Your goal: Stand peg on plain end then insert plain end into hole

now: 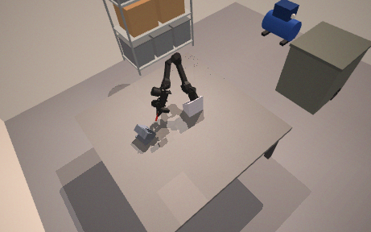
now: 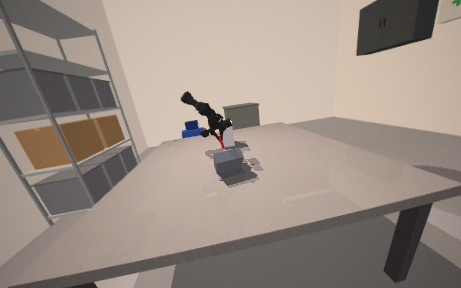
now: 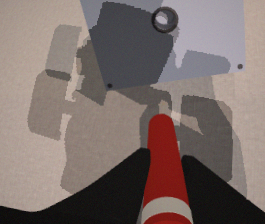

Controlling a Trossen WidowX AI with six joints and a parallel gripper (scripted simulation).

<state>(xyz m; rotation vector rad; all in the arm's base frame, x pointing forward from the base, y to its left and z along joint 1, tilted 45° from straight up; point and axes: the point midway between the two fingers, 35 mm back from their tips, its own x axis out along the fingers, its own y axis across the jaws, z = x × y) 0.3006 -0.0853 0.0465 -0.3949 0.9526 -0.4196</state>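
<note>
Right now my gripper tip is 140 mm short of the grey sloped panel and 70 mm above it. The rest, counted from my gripper tip: red peg (10 mm behind, 10 mm above).
</note>
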